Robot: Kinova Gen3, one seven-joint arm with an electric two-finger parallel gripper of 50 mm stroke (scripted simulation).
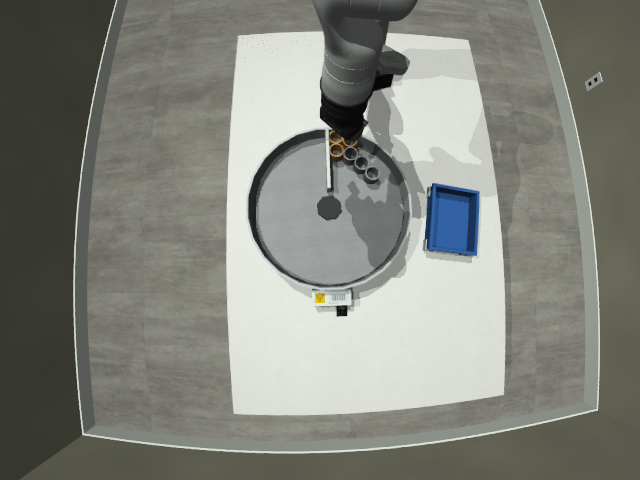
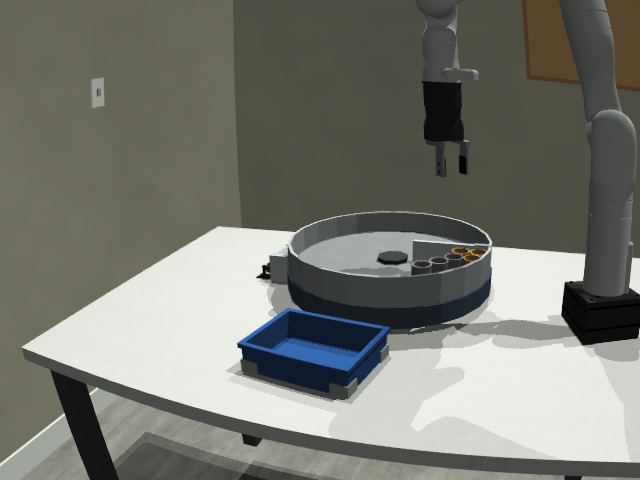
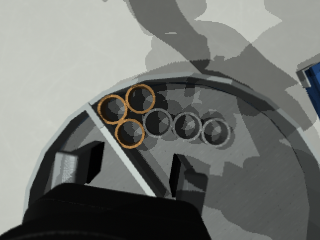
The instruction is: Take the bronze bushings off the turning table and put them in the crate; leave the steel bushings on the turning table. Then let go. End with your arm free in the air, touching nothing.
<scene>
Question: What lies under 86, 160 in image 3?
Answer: My gripper.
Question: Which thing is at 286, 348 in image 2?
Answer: A blue crate.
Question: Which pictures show my gripper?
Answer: Image 1, image 2 and image 3: all of them.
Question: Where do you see a round turning table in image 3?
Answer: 254, 179
</scene>
